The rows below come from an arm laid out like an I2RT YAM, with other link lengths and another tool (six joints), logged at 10 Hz.
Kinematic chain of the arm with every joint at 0, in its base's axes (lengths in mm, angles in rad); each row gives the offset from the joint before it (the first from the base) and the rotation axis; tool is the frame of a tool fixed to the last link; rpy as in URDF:
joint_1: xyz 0 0 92.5 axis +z
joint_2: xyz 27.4 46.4 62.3 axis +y
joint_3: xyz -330 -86 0 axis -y
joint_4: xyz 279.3 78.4 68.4 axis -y
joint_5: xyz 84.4 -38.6 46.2 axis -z
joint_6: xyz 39.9 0 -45.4 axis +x
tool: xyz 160 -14 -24 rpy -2.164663 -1.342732 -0.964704
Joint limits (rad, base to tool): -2.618..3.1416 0..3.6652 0..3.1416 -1.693..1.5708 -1.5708..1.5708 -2.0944..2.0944
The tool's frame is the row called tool.
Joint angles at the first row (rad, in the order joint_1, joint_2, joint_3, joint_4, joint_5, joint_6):
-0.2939, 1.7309, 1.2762, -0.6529, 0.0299, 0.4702
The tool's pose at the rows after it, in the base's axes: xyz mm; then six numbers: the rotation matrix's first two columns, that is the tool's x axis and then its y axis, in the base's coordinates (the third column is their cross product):
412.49 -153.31 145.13 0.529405 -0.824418 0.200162 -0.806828 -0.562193 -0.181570
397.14 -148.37 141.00 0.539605 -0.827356 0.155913 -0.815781 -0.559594 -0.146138
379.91 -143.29 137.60 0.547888 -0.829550 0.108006 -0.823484 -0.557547 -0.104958
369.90 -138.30 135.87 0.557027 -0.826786 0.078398 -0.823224 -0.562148 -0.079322
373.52 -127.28 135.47 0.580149 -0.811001 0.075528 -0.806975 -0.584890 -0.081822
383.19 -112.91 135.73 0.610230 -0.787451 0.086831 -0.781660 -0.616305 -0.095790
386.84 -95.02 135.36 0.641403 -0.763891 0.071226 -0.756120 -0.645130 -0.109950
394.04 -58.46 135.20 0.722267 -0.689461 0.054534 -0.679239 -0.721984 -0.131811
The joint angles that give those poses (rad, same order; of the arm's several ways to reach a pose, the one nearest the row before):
-0.3267, 1.7309, 1.2755, -0.7403, 0.0566, 0.4671
-0.3267, 1.7309, 1.2755, -0.7986, 0.0578, 0.4664
-0.3267, 1.7310, 1.2755, -0.8627, 0.0612, 0.4652
-0.3218, 1.7309, 1.2747, -0.9012, 0.0631, 0.4629
-0.2943, 1.7310, 1.2736, -0.9008, 0.0593, 0.4629
-0.2550, 1.7309, 1.2724, -0.8822, 0.0551, 0.4637
-0.2199, 1.7309, 1.2724, -0.8860, 0.0338, 0.4633
-0.1417, 1.7309, 1.2724, -0.8860, -0.0006, 0.4370

